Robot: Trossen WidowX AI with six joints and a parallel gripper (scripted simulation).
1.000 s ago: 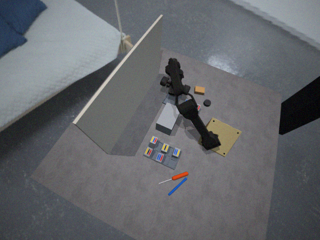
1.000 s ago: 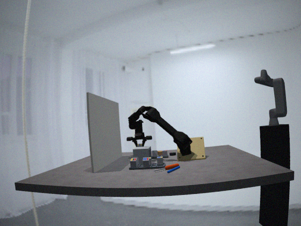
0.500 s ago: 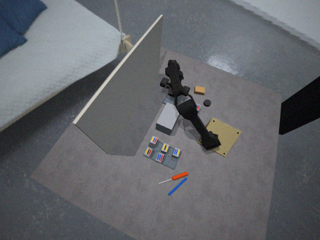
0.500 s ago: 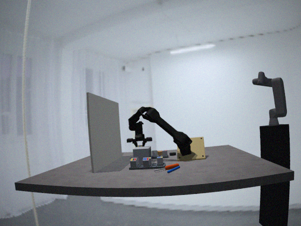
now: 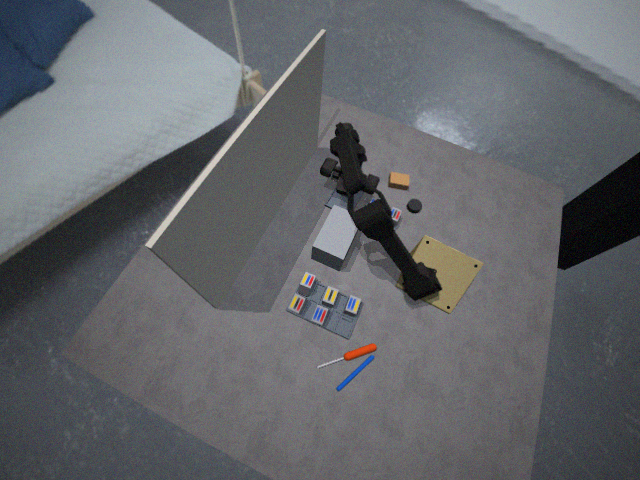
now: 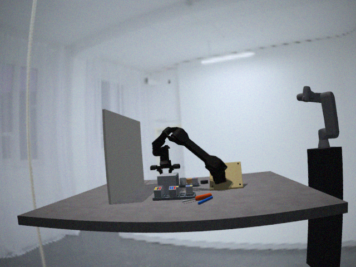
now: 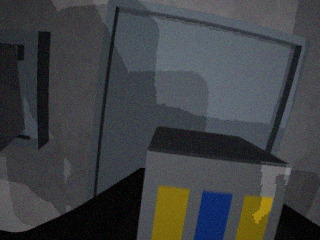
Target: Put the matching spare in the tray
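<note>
The flat dark grey tray lies 40 mm below my gripper tip. The rest, counted from my gripper tip: tall grey panel: 210 mm ahead, 180 mm above, 160 mm to the left; then mounted unit: 200 mm to the left, 20 mm behind, 10 mm above; then black puck: 250 mm behind, 50 mm to the right, 30 mm below.
</note>
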